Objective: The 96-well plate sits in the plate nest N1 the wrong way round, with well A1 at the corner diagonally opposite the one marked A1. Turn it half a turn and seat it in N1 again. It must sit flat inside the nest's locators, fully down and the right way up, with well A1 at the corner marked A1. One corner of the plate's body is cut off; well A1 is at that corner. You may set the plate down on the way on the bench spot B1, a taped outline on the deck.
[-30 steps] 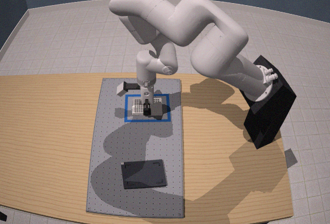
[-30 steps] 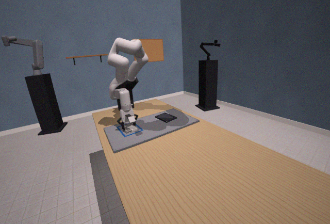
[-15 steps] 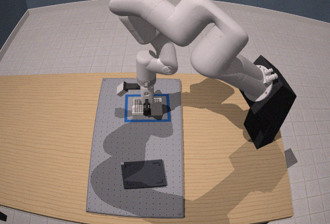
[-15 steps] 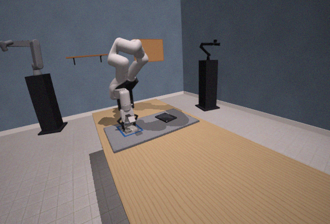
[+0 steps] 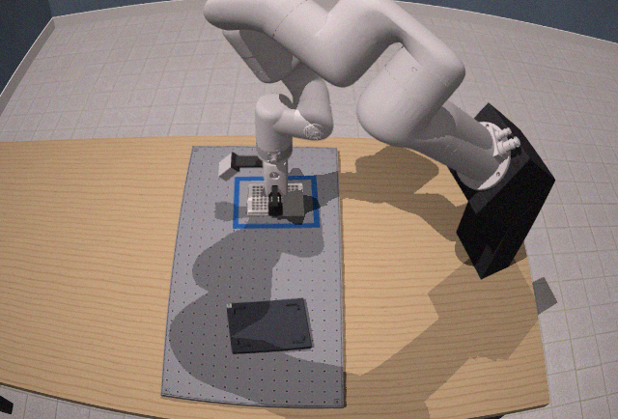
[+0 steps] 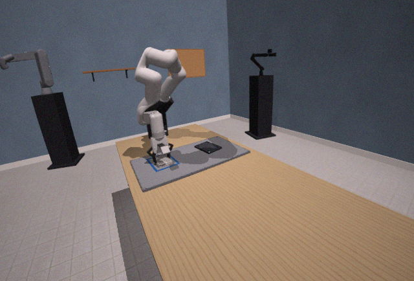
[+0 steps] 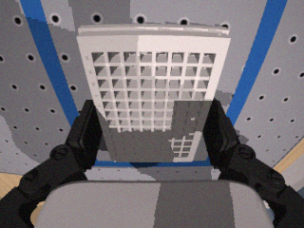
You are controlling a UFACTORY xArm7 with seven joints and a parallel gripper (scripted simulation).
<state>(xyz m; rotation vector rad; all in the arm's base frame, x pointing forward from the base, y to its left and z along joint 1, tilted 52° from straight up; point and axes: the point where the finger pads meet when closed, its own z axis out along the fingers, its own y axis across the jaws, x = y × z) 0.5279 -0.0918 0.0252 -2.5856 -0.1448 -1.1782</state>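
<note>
My gripper is now 80 mm past the dark plate nest N1, 320 mm to the right of it and 10 mm above it. Round my hand: white 96-well plate: 10 mm below.
</note>
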